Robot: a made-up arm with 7 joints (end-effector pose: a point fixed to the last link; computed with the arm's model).
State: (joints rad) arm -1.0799 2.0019 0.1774 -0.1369 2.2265 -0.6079 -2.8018
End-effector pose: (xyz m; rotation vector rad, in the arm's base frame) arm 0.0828 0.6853 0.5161 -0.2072 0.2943 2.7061
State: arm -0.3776 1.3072 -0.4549 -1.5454 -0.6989 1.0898 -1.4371
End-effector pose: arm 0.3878 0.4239 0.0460 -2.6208 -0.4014 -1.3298
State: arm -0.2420 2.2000 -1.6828 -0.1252 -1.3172 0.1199 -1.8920
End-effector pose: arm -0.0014 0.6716 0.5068 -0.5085 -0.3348 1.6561
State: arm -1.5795 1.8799 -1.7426 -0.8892 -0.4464 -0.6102 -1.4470
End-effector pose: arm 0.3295 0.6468 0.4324 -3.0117 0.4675 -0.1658
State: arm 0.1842 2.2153 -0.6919 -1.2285 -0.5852 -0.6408 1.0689
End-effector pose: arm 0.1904 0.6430 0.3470 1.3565 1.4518 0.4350
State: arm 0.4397 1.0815 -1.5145 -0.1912 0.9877 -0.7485 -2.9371
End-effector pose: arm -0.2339 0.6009 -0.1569 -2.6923 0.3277 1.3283
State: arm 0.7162 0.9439 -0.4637 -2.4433 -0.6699 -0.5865 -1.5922
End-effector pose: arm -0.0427 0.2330 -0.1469 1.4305 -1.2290 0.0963
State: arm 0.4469 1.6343 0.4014 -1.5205 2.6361 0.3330 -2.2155
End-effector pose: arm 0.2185 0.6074 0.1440 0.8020 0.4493 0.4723
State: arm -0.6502 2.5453 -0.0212 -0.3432 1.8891 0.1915 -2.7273
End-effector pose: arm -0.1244 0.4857 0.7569 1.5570 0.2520 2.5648
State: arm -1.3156 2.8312 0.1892 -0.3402 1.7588 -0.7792 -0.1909
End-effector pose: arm -0.4620 0.3659 0.6771 -0.4648 -2.4925 0.6536
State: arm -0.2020 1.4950 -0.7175 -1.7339 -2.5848 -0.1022 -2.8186
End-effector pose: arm 0.2771 0.4468 -0.0626 0.3540 1.0058 0.2699
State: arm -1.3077 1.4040 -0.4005 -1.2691 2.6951 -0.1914 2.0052
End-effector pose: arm 0.5270 0.4060 0.4855 1.8628 -0.6794 1.7840
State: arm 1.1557 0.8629 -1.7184 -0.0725 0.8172 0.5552 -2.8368
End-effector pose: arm -0.5933 0.3784 0.0590 -0.5455 -0.3505 2.6146
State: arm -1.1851 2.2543 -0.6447 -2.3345 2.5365 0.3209 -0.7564
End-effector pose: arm 0.1557 0.3685 0.4681 0.3810 0.5926 -0.1609
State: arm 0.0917 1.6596 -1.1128 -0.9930 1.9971 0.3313 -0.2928
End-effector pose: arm 0.0434 0.6554 0.0024 -0.1842 1.8048 1.3352
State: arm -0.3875 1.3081 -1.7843 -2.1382 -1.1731 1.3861 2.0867
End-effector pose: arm 0.0907 0.3058 -0.1586 -0.1494 0.8188 0.3979
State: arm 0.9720 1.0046 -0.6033 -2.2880 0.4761 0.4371 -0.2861
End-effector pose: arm -0.2608 0.2310 -0.1336 0.3017 1.6888 -0.1715
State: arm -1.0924 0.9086 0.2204 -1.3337 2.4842 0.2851 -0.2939
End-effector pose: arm 0.5899 0.2637 0.3482 -1.2359 0.2373 -1.1431
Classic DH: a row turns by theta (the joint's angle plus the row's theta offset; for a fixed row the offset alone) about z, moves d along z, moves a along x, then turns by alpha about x. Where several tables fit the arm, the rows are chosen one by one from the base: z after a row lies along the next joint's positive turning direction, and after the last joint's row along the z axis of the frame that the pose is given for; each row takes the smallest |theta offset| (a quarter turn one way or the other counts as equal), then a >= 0, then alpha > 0; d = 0 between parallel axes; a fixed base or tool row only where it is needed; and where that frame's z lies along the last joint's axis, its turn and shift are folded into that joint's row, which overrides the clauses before.
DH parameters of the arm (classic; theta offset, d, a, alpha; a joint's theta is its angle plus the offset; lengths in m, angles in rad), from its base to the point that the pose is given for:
base (fixed): 0 0.2236 0.02 -1.2217
joint 1: 1.5708 0.0047 0.0162 1.5708
joint 2: 1.2217 0.01 -0.02 -1.5708
joint 3: -1.5708 -0.51 0.08 -1.5708
joint 4: 0 -0.04 -0.02 1.5708
joint 5: 0 -0.22 0.02 -1.5708
joint 6: 0 0.02 -0.02 1.5708
joint 7: -0.9753 -0.0078 0.0136 -2.0612
tool (fixed): 2.0859 -0.0378 0 0

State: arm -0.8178 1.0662 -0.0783 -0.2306 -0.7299 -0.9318 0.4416
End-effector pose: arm 0.5525 0.5303 0.0424 0.5879 0.3697 0.4525
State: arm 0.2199 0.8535 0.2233 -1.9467 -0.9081 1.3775 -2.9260
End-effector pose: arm 0.2074 0.3314 -0.0907 -2.0262 -0.8143 0.0619
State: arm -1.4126 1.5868 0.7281 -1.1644 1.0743 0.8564 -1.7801
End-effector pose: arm 0.1669 0.5475 0.6004 0.4795 -0.5538 1.3318
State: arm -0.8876 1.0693 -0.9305 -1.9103 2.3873 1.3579 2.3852
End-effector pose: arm 0.5807 0.1785 0.0376 1.0656 -1.9505 -1.1028
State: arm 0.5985 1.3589 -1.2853 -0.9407 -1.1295 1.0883 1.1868
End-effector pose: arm -0.3056 0.5548 -0.1040 1.9941 1.0755 0.8649
